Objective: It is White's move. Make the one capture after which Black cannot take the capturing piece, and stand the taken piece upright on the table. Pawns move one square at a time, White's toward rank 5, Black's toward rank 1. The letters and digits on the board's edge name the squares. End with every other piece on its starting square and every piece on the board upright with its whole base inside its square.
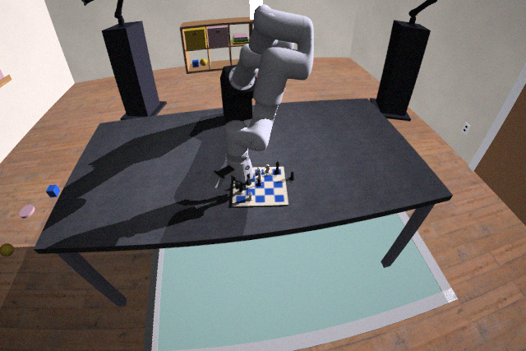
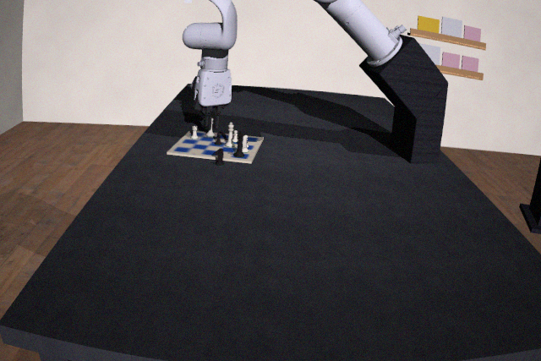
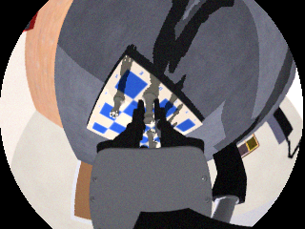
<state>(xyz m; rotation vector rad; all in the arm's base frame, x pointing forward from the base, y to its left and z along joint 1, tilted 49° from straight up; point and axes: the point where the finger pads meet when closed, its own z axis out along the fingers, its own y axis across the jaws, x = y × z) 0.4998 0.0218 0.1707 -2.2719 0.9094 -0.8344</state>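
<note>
The blue-and-cream chessboard is 5 cm behind my hand, 7 cm to the left of it and 4 cm below it. Also, from my hand: white piece: 9 cm behind, 6 cm to the left, 1 cm below.
</note>
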